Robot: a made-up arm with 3 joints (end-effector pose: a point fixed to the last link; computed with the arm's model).
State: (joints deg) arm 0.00 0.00 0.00
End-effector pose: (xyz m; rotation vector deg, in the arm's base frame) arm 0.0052 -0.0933 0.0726 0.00 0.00 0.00
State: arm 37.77 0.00 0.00
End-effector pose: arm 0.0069 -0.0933 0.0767 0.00 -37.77 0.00
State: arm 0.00 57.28 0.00
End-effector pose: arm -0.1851 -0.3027 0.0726 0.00 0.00 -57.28
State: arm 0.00 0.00 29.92
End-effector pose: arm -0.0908 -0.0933 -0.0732 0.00 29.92 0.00
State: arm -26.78 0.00 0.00
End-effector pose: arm 0.0026 -0.0933 0.0708 0.00 26.78 0.00
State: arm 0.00 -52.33 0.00
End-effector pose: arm -0.0514 0.1608 0.0726 0.00 0.00 52.33
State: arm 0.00 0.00 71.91
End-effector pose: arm -0.3175 -0.0933 -0.1587 0.00 71.91 0.00
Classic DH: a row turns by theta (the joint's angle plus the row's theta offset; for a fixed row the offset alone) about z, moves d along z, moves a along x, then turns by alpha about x. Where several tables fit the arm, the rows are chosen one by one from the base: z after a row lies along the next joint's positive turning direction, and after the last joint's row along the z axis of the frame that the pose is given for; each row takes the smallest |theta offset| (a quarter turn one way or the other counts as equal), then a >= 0, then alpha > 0; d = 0 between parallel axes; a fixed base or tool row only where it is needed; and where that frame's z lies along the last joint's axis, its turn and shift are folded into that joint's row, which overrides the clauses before.
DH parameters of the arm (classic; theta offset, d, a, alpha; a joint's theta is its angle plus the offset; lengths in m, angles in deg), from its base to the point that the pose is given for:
base (fixed): 0 0.0772 0 90
joint 1: 0 0.0238 -0.2817 90
joint 2: 0 -0.1022 -0.0339 90
joint 3: 0 -0.0695 0.3208 90
tool (fixed): 0 -0.1068 0 0

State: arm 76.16 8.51 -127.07
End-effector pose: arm -0.5137 -0.0715 -0.2416 5.11 156.38 10.73
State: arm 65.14 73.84 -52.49
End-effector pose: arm -0.3823 -0.2796 -0.0542 9.53 -98.50 -85.98
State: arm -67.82 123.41 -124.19
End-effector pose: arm 0.2938 0.1195 0.4890 -125.89 -32.18 13.24
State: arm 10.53 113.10 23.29
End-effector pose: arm -0.4017 -0.1975 -0.1223 32.94 8.31 -108.37
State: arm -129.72 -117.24 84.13
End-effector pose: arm -0.0661 -0.0874 0.3542 -54.40 -81.93 -129.44
